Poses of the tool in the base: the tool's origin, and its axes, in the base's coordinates. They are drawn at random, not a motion.
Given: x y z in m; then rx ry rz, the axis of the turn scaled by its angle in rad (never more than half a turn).
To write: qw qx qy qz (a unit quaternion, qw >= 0); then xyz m. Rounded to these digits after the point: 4 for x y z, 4 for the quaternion.
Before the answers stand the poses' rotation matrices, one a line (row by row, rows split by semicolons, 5 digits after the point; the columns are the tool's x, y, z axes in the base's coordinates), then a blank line. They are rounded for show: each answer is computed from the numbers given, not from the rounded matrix.
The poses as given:
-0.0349, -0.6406, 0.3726, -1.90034, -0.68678, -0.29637
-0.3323, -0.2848, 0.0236, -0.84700, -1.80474, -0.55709
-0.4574, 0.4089, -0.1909, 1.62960, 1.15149, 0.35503
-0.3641, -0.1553, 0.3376, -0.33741, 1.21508, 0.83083
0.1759, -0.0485, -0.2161, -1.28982, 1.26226, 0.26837
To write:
0.80492 0.58433 -0.10323; 0.32575 -0.28973 0.89997; 0.49597 -0.75803 -0.42356
-0.23113 0.76382 -0.60263; 0.29124 0.64532 0.70622; 0.92831 -0.01228 -0.37161
0.49088 0.50069 0.71299; 0.81525 0.02464 -0.57858; -0.30726 0.86528 -0.39609
0.10751 -0.71803 0.68766; 0.38028 0.66877 0.63886; -0.91860 0.19282 0.34495
0.37417 -0.75422 0.53959; -0.46946 0.34773 0.81160; -0.79975 -0.55699 -0.22397

0.5224, -0.7934, -0.2867, -0.1237, -0.0349, -0.6406, 0.3726
0.5105, -0.3518, -0.7497, -0.2314, -0.3323, -0.2848, 0.0236
0.5290, 0.6823, 0.4821, 0.1487, -0.4574, 0.4089, -0.1909
0.7282, -0.1531, 0.5514, 0.3771, -0.3641, -0.1553, 0.3376
0.6120, -0.5591, 0.5472, 0.1163, 0.1759, -0.0485, -0.2161

